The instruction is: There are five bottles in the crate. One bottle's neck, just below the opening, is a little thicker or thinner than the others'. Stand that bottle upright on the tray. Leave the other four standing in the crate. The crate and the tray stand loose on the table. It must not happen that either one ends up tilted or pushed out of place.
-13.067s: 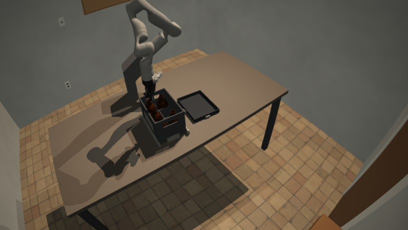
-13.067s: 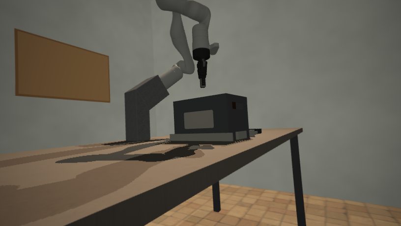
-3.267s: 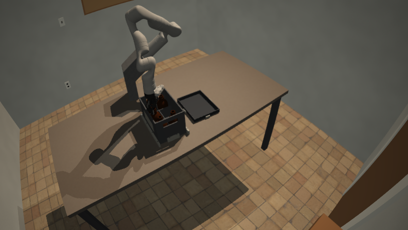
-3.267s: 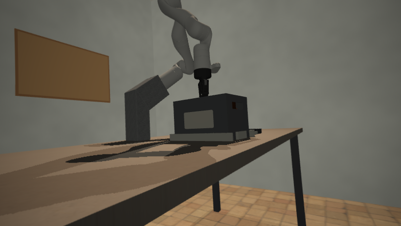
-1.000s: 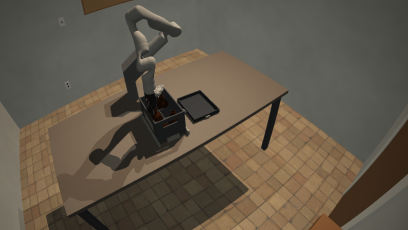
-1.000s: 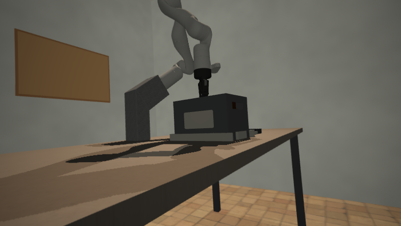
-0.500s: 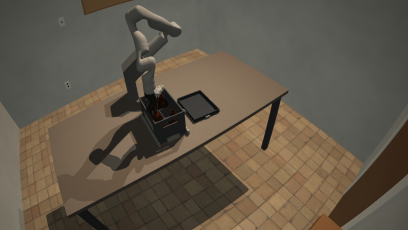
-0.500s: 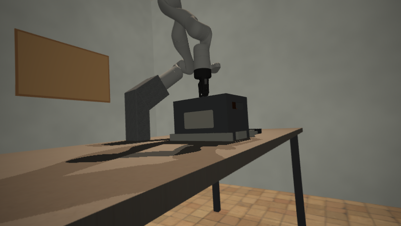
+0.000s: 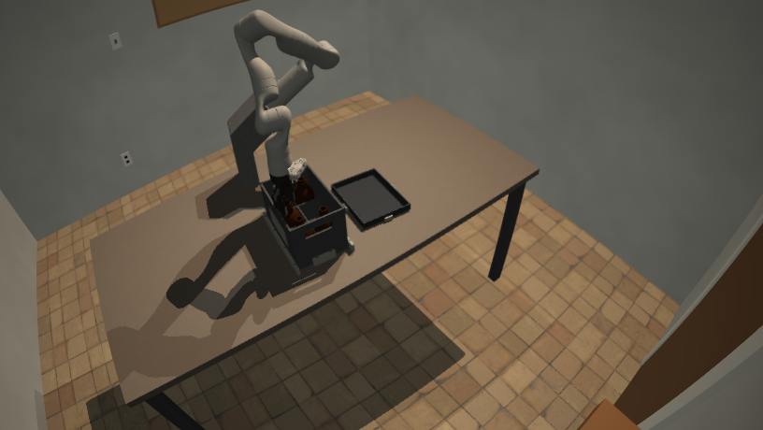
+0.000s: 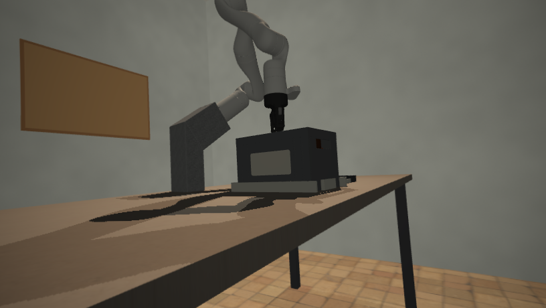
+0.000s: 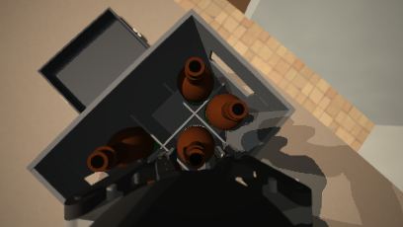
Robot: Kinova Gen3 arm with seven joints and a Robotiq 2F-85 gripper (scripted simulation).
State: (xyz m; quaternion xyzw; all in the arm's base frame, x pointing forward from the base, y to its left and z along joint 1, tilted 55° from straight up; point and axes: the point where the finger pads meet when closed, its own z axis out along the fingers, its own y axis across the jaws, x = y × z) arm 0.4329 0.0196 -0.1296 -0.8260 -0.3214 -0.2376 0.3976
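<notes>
My gripper is now 70 mm above the crate and 50 mm to the right of it. Also, from my hand: dark tray (320 mm to the left, 140 mm below, 50 mm behind); then glass bottle (90 mm to the left, 90 mm behind, 70 mm below).
</notes>
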